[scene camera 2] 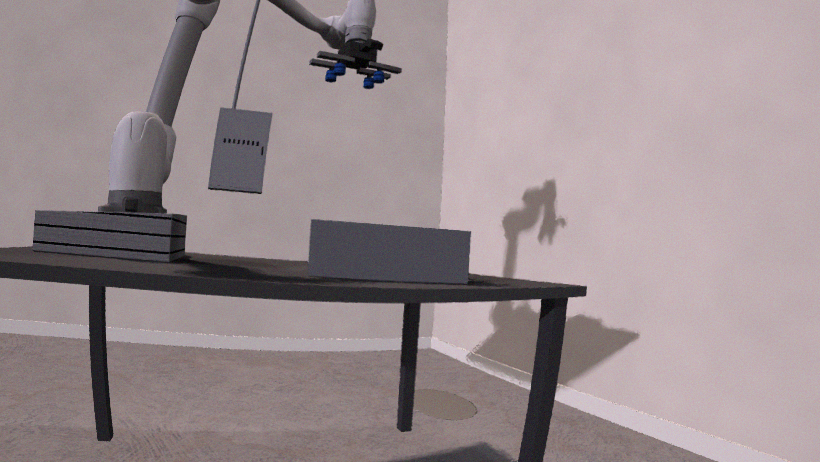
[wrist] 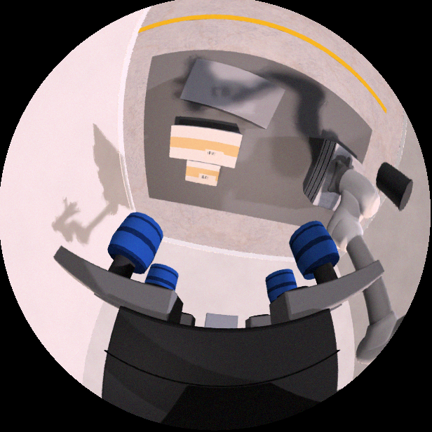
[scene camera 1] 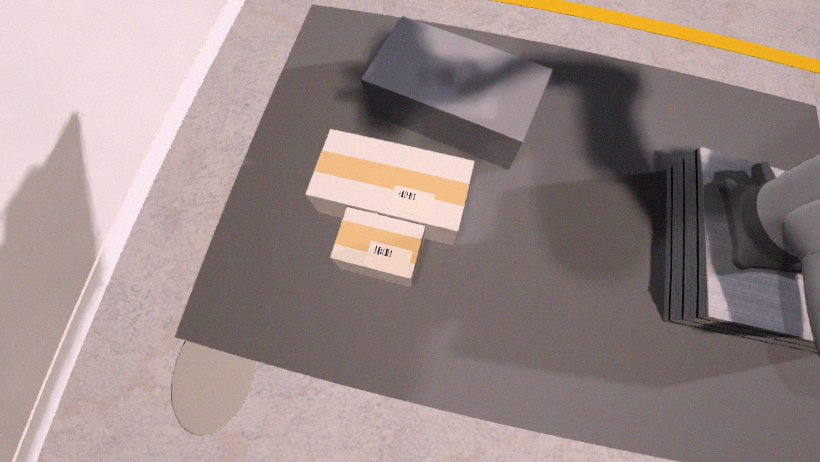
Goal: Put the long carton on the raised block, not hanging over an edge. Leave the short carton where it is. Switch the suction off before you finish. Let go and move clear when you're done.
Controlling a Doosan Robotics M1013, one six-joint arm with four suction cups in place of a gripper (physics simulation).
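Frame: origin at the arm's base, x ahead, y left, z up, level; millimetres.
Where they show: hand, its tool point: (scene camera 2: 354,80); arm's base, origin of its link: (scene camera 2: 134,213) (scene camera 1: 765,228).
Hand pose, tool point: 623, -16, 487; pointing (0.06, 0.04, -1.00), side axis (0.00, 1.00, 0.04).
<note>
Things, the pixels of their top centre, and the offset from my tool point, as dx, dy, dz.
- long carton, centre of its top: (scene camera 1: 390,177) +119, -18, -498
- short carton, centre of its top: (scene camera 1: 377,241) +127, +114, -498
- raised block, centre of its top: (scene camera 1: 457,73) (scene camera 2: 385,227) +5, -264, -479
The long carton (scene camera 1: 367,166) (wrist: 204,146), white with an orange band and a label, lies flat on the dark table. The short carton (scene camera 1: 378,235) (wrist: 202,172), coloured alike, lies right beside its long side, close against it. The raised block (scene camera 1: 459,74) (scene camera 2: 390,252) (wrist: 235,92), a plain grey box, stands on the other side of the long carton, apart from it, with a bare top. My gripper (scene camera 2: 354,75) (wrist: 222,260), four blue suction cups, hangs high above the table with no carton on the cups; it is open. The cartons do not show in scene camera 2.
The arm's base stands on a layered plinth (scene camera 1: 745,304) (scene camera 2: 109,235) (wrist: 322,192) on the table (scene camera 1: 275,298) (scene camera 2: 229,286) (wrist: 165,175). A grey panel box (scene camera 2: 239,152) hangs on a rod behind. Walls stand beyond the table, and a yellow line (scene camera 1: 659,27) (wrist: 215,17) runs along the floor.
</note>
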